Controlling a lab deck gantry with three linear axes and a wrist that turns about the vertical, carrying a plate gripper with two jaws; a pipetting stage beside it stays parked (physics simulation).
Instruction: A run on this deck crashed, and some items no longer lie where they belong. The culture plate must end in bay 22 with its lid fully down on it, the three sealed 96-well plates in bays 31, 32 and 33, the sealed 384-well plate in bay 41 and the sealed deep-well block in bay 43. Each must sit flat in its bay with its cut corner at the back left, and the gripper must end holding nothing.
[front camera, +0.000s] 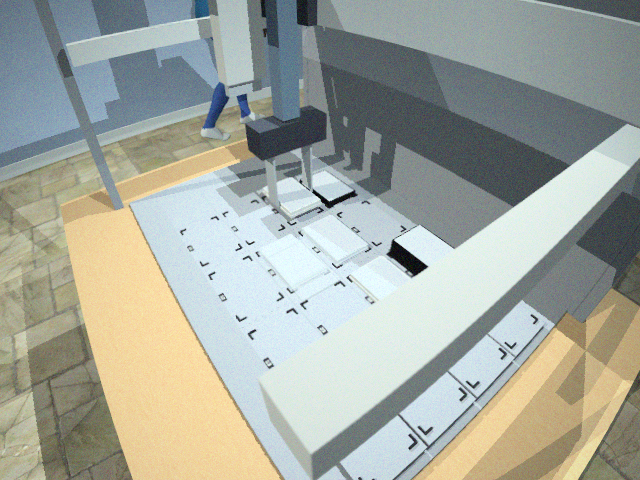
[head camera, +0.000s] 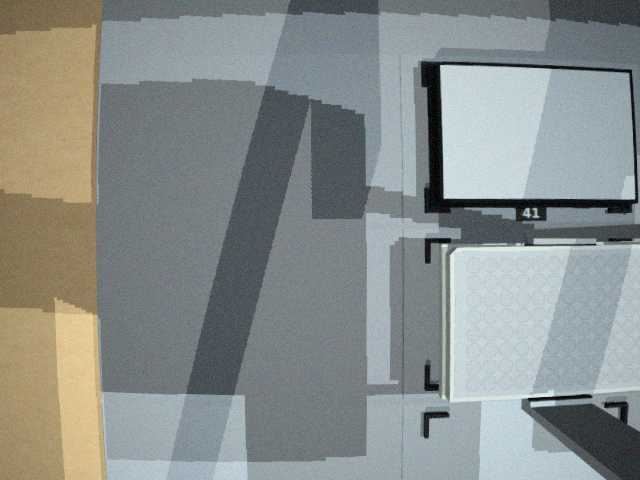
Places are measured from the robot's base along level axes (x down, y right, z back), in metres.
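Pixels of known places: gripper, between the fingertips: (front camera: 291, 195) (head camera: 554, 319); robot's base, origin of its link: (front camera: 181, 232).
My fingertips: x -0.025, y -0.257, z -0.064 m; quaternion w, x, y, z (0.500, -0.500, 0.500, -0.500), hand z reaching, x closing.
Ahead of a thing's pixels: the offset from my fingertips to its middle. "spot": to the spot under its first point. Level surfaces: height alone.
My gripper (front camera: 291, 198) (head camera: 559, 320) is shut on a sealed 96-well plate {dx +0.000, dy +0.000, dz +0.000 m} (front camera: 299, 192) (head camera: 496, 330), with a jaw against each long side. The plate looks level, slightly above bay 31, its cut corner at the back left. The sealed 384-well plate {dx +0.018, dy -0.107, dz +0.000 m} (front camera: 333, 185) (head camera: 532, 134) lies in bay 41. Other sealed 96-well plates lie in bay 32 {spot: dx +0.010, dy -0.001, dz -0.175 m} (front camera: 337, 238) and bay 33 {spot: dx +0.011, dy +0.003, dz -0.302 m} (front camera: 378, 275); the latter is partly hidden by the front rail. The culture plate {dx +0.011, dy +0.107, dz -0.201 m} (front camera: 293, 260) is at bay 22; how its lid sits is unclear. The deep-well block {dx +0.004, dy -0.107, dz -0.328 m} (front camera: 422, 245) stands in bay 43, partly hidden.
The thick front rail (front camera: 413, 299) crosses the front view and hides part of the deck. The pale deck {dx +0.025 m} (front camera: 175, 248) (head camera: 310, 361) has black corner marks. Bay 42 lies between the 384-well plate and the block. A tall pale pipetting stage (front camera: 237, 41) stands behind, left of the gripper column.
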